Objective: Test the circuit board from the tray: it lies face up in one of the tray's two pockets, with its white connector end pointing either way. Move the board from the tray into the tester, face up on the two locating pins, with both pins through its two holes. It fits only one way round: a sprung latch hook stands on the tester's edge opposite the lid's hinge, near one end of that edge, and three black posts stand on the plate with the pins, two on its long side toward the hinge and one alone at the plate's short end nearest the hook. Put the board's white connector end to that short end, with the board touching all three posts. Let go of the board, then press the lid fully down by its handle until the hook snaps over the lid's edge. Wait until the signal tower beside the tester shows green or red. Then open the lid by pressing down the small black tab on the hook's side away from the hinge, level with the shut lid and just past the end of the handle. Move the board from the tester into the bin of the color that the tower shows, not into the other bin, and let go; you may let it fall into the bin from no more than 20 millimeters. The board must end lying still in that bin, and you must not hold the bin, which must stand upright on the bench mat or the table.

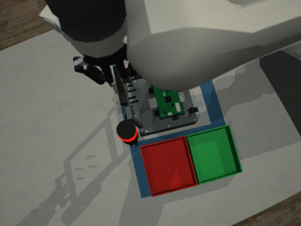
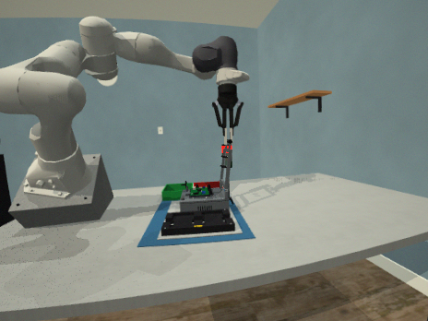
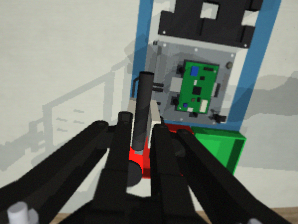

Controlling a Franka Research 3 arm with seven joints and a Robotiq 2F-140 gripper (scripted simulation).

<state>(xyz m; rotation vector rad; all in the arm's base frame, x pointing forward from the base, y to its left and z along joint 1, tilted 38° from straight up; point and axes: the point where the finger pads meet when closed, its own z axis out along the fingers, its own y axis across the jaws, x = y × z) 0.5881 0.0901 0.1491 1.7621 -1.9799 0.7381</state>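
Now: the green circuit board 120 mm behind my hand, 20 mm to the left of it and 220 mm below it. Also, from my hand: latch hook 180 mm behind, 80 mm to the left, 200 mm below; then clear lid 10 mm behind, 110 mm below; then tester plate 120 mm behind, 20 mm to the left, 220 mm below.
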